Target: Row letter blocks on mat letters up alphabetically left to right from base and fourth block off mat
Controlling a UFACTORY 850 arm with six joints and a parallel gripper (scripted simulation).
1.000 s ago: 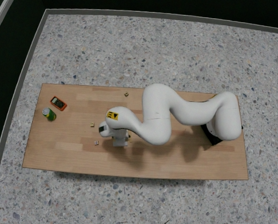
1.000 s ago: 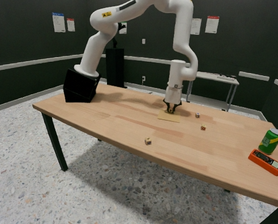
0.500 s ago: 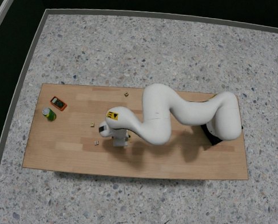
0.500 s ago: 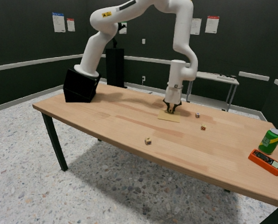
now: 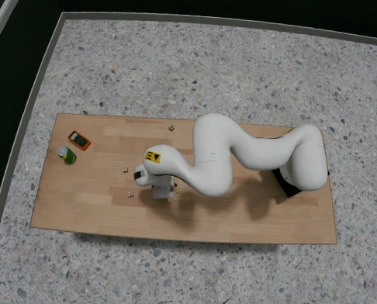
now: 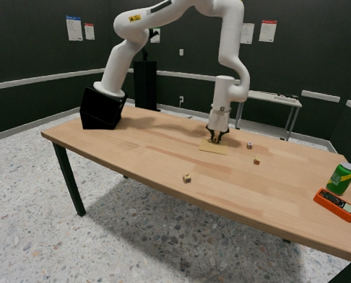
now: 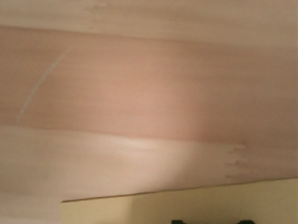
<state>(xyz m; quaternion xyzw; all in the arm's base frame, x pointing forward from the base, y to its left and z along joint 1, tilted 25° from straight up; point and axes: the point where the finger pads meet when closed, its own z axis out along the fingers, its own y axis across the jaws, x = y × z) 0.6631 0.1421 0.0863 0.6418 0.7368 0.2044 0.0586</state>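
The tan mat lies 10 mm ahead of my hand, 40 mm to the right of it and 30 mm below it. The rest, counted from my hand: green can 560 mm ahead, 80 mm to the right, 30 mm above; then orange meter 540 mm ahead, 190 mm to the right, 10 mm below.
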